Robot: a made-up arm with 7 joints.
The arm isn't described. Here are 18 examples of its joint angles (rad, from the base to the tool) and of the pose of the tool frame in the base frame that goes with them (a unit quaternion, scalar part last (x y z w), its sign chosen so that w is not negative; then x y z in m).
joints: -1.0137 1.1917 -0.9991 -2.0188 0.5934 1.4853 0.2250
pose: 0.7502 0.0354 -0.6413 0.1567 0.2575 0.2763 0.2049
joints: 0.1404 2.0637 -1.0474 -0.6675 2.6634 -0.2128 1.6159
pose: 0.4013 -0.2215 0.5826 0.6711 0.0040 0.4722 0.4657
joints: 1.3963 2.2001 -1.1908 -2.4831 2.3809 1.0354 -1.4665
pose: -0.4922 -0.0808 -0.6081 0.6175 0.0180 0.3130 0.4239
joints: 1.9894 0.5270 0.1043 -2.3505 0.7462 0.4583 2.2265
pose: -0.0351 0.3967 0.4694 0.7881 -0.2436 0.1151 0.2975
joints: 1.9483 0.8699 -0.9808 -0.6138 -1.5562 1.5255 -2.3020
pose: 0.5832 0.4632 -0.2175 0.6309 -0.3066 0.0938 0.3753
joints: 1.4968 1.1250 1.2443 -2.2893 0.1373 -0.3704 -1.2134
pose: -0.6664 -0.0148 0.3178 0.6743 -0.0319 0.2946 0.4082
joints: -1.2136 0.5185 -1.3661 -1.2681 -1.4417 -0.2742 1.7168
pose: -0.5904 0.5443 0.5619 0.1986 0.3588 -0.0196 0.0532
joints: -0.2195 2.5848 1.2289 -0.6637 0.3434 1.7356 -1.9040
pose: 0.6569 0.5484 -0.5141 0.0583 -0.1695 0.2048 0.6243
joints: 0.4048 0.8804 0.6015 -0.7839 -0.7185 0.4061 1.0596
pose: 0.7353 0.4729 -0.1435 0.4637 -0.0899 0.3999 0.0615
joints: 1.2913 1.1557 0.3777 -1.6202 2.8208 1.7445 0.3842
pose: -0.4287 0.0399 -0.2392 0.8703 -0.1874 0.3088 0.2593
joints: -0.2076 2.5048 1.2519 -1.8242 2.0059 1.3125 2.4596
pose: 0.1900 -0.2849 -0.0977 0.9344 -0.0399 0.1340 0.6588
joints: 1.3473 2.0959 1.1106 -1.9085 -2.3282 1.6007 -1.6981
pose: 0.0313 -0.8396 -0.4218 0.3407 0.1380 0.2812 0.3620
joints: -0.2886 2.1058 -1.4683 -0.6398 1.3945 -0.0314 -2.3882
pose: -0.0388 -0.3892 0.7498 0.5336 -0.0309 0.4723 0.5102
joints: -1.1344 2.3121 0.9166 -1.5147 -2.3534 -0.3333 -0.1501
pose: -0.0951 -0.9508 -0.0872 0.2816 -0.2187 0.2136 0.5072
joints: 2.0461 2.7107 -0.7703 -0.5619 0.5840 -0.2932 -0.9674
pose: 0.3495 0.0534 0.6731 0.6495 0.3703 0.4266 0.1762
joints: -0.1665 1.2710 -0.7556 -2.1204 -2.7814 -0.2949 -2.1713
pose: 0.5160 -0.3459 -0.5488 0.5594 0.0742 0.2242 0.0501
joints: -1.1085 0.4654 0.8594 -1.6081 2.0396 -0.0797 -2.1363
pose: 0.7886 -0.2904 0.4287 0.3317 0.4093 0.1956 0.1954
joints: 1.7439 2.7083 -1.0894 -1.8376 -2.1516 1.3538 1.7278
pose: -0.2240 0.4287 0.8620 0.1515 0.2038 0.3024 0.3085
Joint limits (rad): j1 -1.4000..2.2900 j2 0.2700..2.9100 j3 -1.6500..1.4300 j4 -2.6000..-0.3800 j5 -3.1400..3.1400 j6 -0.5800..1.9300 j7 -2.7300..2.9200
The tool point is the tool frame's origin. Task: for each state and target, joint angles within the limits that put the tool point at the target. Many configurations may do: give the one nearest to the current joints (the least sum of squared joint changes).
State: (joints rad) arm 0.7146 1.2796 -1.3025 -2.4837 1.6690 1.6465 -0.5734
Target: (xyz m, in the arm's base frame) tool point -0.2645 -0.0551 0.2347
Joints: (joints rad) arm 1.4213 0.4678 -1.2530 -2.6000 2.1290 0.8082 -0.2747
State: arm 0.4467 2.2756 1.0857 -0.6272 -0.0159 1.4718 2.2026
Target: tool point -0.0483 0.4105 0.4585
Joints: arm 0.2792 1.7882 1.2513 -0.6885 -0.1292 1.7627 2.1890
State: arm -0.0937 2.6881 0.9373 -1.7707 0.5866 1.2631 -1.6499
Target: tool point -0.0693 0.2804 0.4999
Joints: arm -0.2695 1.9568 0.8709 -2.4263 0.1707 1.3601 -1.6740
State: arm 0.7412 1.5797 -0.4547 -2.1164 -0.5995 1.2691 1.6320
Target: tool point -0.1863 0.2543 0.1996
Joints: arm 1.3195 1.1721 -0.7093 -1.9503 -0.5674 1.3141 1.5560
